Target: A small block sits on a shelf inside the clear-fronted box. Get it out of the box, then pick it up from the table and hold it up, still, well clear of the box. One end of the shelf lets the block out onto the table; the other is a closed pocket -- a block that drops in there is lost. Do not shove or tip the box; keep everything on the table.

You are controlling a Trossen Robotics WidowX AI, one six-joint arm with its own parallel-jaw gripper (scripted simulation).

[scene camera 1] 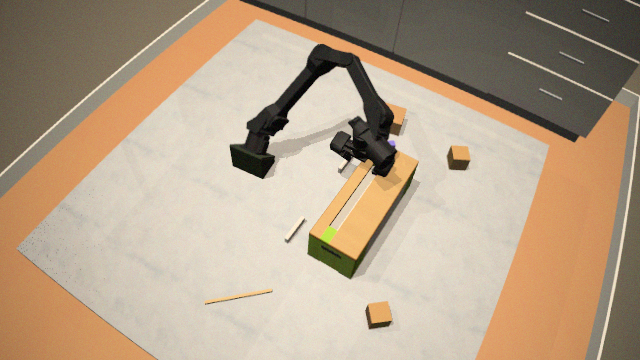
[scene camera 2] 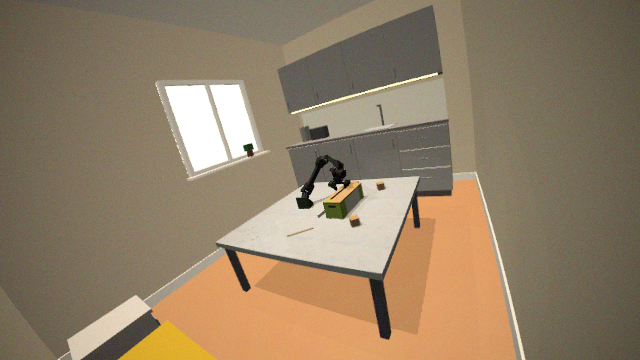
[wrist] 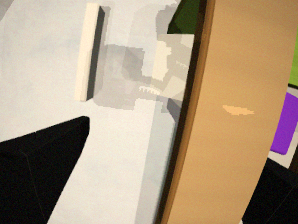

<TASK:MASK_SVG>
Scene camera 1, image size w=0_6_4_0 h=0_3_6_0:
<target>my gripper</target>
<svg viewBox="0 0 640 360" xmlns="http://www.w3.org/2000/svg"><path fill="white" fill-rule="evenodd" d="M395 159L393 159L393 162L388 167L379 170L375 165L372 174L387 177L393 168ZM330 143L330 149L348 162L351 160L351 156L364 163L366 160L370 160L366 155L365 149L355 147L353 140L350 139L351 135L343 131L337 132Z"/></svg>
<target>long box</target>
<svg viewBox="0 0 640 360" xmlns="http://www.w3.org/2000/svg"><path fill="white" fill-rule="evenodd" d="M304 216L298 219L285 236L285 243L288 244L305 222ZM352 156L349 162L346 159L338 167L338 173L341 174L352 160ZM398 150L394 157L393 168L387 177L372 174L375 164L368 159L365 163L361 161L309 232L307 254L335 269L350 280L408 190L418 166L418 160Z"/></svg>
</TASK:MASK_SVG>
